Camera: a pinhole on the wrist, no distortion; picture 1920 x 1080 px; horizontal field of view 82.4 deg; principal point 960.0 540.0 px. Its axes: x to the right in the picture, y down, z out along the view. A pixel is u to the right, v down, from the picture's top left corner.
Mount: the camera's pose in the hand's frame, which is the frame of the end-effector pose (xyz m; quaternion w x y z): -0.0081 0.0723 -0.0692 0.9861 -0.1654 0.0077 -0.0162
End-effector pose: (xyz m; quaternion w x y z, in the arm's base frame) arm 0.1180 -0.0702 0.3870 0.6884 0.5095 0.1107 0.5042
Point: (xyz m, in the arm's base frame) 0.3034 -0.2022 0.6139
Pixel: 1162.8 195.3
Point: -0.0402 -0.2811 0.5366
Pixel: outside the picture
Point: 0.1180 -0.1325 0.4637
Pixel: 829.1 83.8
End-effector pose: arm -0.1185 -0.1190 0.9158 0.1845 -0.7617 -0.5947 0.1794
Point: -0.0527 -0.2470 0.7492
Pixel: 404.6 710.3
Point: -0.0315 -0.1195 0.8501
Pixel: 1312.8 603.5
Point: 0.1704 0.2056 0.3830
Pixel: 1815.5 1006.5
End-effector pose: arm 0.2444 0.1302 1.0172 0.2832 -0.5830 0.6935 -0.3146
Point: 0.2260 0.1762 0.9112
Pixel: 651.9 404.2
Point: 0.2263 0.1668 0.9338
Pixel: 697.6 238.2
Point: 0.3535 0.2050 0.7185
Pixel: 701.2 476.4
